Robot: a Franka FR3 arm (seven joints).
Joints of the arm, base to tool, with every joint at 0 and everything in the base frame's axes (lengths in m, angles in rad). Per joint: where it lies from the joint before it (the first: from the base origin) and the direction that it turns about. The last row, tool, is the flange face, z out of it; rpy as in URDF.
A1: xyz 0 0 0.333 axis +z
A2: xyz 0 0 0 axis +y
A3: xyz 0 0 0.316 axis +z
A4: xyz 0.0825 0 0 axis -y
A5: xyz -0.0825 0 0.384 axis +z
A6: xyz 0 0 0 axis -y
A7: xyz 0.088 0 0 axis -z
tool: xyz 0 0 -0.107 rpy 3.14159 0 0
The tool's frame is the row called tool.
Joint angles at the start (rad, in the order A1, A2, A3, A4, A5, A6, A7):
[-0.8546, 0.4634, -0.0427, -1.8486, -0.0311, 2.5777, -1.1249]
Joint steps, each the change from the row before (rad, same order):
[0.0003, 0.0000, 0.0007, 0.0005, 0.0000, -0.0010, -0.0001]
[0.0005, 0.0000, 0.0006, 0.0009, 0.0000, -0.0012, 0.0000]
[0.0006, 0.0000, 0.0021, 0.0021, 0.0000, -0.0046, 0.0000]
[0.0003, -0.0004, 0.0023, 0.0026, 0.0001, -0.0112, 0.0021]
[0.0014, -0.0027, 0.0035, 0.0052, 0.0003, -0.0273, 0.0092]
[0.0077, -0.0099, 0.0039, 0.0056, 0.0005, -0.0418, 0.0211]
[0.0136, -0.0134, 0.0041, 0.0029, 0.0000, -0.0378, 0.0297]
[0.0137, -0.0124, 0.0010, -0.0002, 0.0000, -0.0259, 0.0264]
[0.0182, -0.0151, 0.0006, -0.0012, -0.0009, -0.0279, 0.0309]
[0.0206, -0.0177, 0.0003, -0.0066, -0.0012, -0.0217, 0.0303]
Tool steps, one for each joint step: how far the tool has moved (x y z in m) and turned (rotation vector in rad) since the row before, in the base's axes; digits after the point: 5 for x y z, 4 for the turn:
[0.00052, 0.00035, 0.00011, 0.0006, 0.0001, 0.0010]
[0.00064, 0.00032, 0.00026, 0.0004, 0.0000, 0.0010]
[0.00143, 0.00089, 0.00041, 0.0025, 0.0009, 0.0023]
[0.00110, 0.00112, 0.00016, 0.0072, 0.0040, -0.0001]
[0.00182, 0.00243, 0.00108, 0.0170, 0.0094, -0.0056]
[0.00451, 0.00600, 0.00452, 0.0237, 0.0117, -0.0112]
[0.00717, 0.00906, 0.00612, 0.0203, 0.0080, -0.0131]
[0.00571, 0.00794, 0.00537, 0.0129, 0.0049, -0.0122]
[0.00719, 0.01022, 0.00649, 0.0126, 0.0055, -0.0121]
[0.00729, 0.01198, 0.00635, 0.0096, 0.0039, -0.0091]

